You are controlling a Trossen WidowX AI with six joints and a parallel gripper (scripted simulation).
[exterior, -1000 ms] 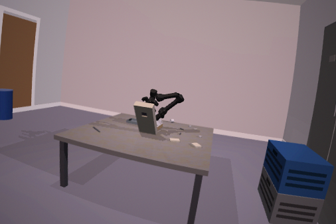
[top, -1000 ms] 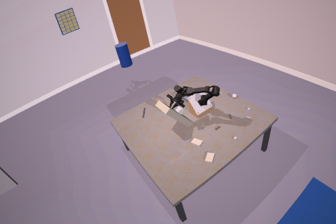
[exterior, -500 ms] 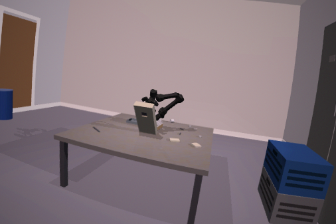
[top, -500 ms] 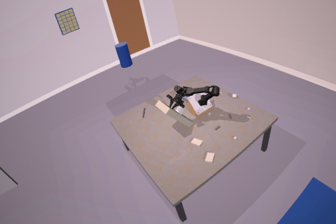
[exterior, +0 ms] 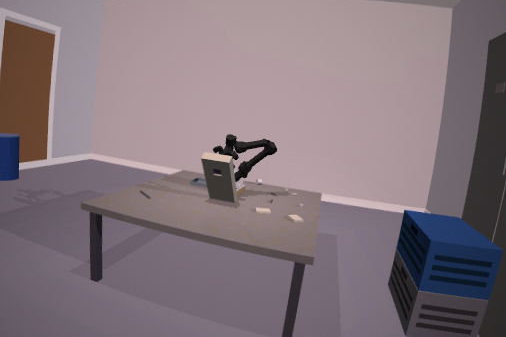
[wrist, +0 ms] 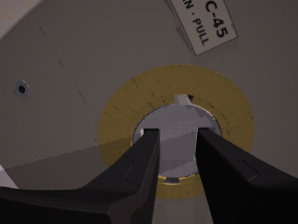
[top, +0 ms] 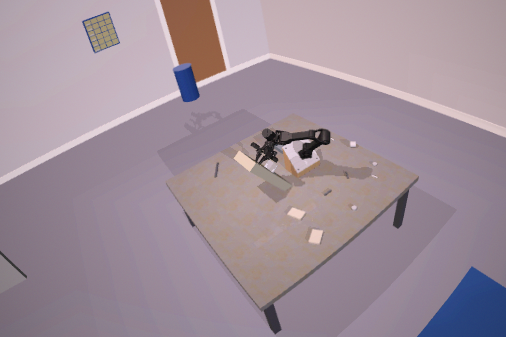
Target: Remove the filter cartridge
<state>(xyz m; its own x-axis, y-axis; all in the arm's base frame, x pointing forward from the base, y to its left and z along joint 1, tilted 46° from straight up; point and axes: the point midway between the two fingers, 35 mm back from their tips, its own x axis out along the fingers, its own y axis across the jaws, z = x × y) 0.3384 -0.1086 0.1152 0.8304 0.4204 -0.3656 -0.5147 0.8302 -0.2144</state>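
Right now my gripper tip is 1 cm short of the white round filter cartridge and 1 cm above it. The rest, counted from my gripper tip: service panel (4 cm behind, 8 cm below); shallow grey tray (43 cm behind, 29 cm to the right, 24 cm below).
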